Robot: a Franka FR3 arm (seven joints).
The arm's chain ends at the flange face. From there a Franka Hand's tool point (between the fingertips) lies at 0.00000 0.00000 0.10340 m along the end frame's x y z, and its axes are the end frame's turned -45 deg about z.
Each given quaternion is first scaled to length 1.
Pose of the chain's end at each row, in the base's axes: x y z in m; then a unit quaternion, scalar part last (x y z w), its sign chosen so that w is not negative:
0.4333, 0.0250, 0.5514, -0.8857, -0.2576, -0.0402, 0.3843
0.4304, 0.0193, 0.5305, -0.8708, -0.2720, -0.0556, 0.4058
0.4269, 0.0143, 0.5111, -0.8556, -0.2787, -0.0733, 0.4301
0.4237, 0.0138, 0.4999, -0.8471, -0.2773, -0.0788, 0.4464
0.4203, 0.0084, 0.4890, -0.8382, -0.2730, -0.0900, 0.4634
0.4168, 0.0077, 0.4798, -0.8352, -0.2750, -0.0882, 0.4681
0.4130, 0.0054, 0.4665, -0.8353, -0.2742, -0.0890, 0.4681
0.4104, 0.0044, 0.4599, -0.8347, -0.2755, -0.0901, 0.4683
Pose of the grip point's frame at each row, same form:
0.4202, 0.0975, 0.4789, -0.7197, -0.5769, -0.1842, 0.3396
0.4176, 0.0955, 0.4618, -0.7004, -0.5845, -0.2067, 0.3536
0.4151, 0.0946, 0.4471, -0.6838, -0.5849, -0.2323, 0.3693
0.4119, 0.0965, 0.4390, -0.6765, -0.5804, -0.2436, 0.3823
0.4097, 0.0938, 0.4317, -0.6699, -0.5730, -0.2605, 0.3937
0.4054, 0.0936, 0.4233, -0.6664, -0.5737, -0.2606, 0.3987
0.4018, 0.0913, 0.4101, -0.6668, -0.5730, -0.2614, 0.3984
0.3993, 0.0904, 0.4035, -0.6657, -0.5739, -0.2624, 0.3982

